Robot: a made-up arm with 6 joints. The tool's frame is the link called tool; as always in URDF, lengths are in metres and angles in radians.
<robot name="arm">
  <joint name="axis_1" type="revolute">
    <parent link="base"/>
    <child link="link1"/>
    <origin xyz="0.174 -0.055 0.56" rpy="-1.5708 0 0"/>
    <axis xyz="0 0 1"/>
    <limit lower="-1.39" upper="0.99" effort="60" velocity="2.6"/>
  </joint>
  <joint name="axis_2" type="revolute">
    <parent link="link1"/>
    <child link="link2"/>
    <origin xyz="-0.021 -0.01 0.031" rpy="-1.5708 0 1.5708"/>
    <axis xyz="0 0 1"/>
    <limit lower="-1.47" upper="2.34" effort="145" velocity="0.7"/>
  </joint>
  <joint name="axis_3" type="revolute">
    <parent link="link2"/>
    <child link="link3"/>
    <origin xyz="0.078 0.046 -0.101" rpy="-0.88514 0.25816 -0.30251"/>
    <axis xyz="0 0 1"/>
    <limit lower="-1.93" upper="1.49" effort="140" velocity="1.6"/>
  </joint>
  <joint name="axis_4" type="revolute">
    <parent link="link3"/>
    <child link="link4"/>
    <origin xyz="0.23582 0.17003 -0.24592" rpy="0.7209 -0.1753 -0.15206"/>
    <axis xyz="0 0 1"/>
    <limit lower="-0.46" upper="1.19" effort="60" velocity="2.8"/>
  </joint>
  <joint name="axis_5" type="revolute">
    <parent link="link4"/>
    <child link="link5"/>
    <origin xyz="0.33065 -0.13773 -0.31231" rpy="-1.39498 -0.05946 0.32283"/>
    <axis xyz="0 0 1"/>
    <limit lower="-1.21" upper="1.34" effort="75" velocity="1"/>
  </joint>
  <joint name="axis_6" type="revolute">
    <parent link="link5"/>
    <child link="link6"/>
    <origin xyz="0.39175 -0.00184 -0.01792" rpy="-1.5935 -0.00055 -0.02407"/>
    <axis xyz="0 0 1"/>
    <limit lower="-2.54" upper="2.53" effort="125" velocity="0.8"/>
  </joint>
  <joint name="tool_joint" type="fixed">
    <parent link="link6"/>
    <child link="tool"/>
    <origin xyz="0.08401 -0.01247 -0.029" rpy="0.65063 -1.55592 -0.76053"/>
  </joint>
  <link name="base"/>
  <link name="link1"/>
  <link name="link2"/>
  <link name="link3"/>
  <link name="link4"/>
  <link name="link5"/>
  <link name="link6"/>
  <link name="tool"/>
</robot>
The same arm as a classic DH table. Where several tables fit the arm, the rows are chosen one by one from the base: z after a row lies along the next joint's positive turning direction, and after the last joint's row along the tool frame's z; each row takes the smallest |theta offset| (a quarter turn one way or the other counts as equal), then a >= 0, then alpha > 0; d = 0 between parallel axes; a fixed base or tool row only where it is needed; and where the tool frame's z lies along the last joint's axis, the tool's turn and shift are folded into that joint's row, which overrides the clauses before.
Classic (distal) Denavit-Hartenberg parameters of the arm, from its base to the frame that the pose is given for. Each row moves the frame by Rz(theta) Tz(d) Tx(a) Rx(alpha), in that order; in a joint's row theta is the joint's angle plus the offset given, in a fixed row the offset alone. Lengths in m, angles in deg.
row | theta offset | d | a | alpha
base (fixed) | 0 | 0.56 | 0.174 | -90
axis_1 | -90 | -0.024 | 0.01 | 90
axis_2 | -29.13 | -0.1405 | -0.0457 | 52.25
axis_3 | -1.1 | 0.117 | -0.1637 | -42.29
axis_4 | 34.12 | -0.6271 | -0.2674 | 79.94
axis_5 | -4.84 | -0.2598 | -0.3917 | 91.3
axis_6 | 83.67 | -0.0204 | 0.0032 | 89.32
tool (fixed) | 89.48 | -0.0849 | 0 | 0
Joint limits (deg, base to tool): -79.64..56.72 -84.22..134.07 -110.58..85.37 -26.36..68.18 -69.33..76.78 -145.53..144.96

